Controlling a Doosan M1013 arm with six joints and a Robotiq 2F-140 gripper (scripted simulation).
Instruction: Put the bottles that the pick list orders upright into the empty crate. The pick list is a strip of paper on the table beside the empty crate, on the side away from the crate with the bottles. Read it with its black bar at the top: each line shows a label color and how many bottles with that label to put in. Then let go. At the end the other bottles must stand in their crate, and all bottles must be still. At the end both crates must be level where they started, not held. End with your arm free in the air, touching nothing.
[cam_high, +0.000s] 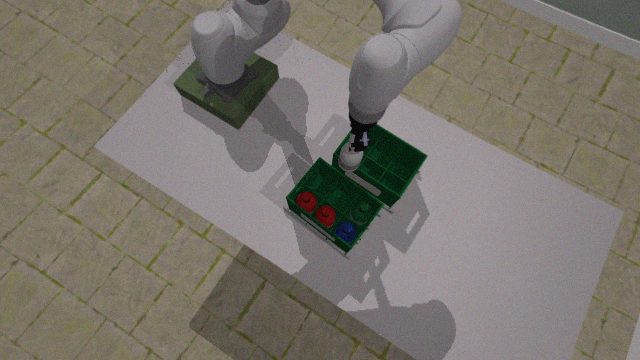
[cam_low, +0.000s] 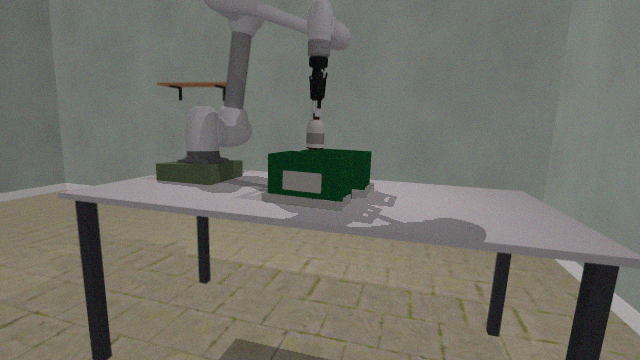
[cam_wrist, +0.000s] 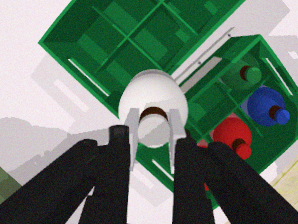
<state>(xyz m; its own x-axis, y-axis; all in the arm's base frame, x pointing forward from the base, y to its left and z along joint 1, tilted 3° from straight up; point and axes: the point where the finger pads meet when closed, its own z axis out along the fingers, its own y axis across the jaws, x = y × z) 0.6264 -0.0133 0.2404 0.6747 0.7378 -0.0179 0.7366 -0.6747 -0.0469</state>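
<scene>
Right now the white-capped bottle is 8 cm below my hand. The rest, counted from my hand: green-capped bottle (26 cm below, 13 cm ahead, 8 cm to the right); pick list (35 cm below, 25 cm to the left, 8 cm ahead); blue bottle (26 cm below, 17 cm to the right, 14 cm ahead).
</scene>
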